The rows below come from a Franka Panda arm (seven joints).
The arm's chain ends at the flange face. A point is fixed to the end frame.
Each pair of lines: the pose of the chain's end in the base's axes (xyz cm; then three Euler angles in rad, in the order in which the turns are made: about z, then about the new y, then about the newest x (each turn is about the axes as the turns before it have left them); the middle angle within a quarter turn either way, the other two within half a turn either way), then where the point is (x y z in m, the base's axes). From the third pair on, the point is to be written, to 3 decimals.
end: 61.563 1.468 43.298 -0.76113 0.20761 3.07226
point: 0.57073 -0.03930 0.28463
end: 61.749 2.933 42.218 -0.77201 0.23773 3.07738
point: 0.56926 -0.02046 0.27341
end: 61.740 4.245 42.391 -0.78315 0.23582 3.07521
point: 0.569 -0.007 0.275
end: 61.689 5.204 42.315 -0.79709 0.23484 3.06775
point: 0.567 0.002 0.275
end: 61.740 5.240 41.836 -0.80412 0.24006 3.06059
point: 0.566 0.003 0.271
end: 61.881 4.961 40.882 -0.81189 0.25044 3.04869
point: 0.565 0.000 0.262
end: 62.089 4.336 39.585 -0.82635 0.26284 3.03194
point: 0.563 -0.006 0.250
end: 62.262 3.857 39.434 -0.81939 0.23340 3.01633
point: 0.567 -0.016 0.250
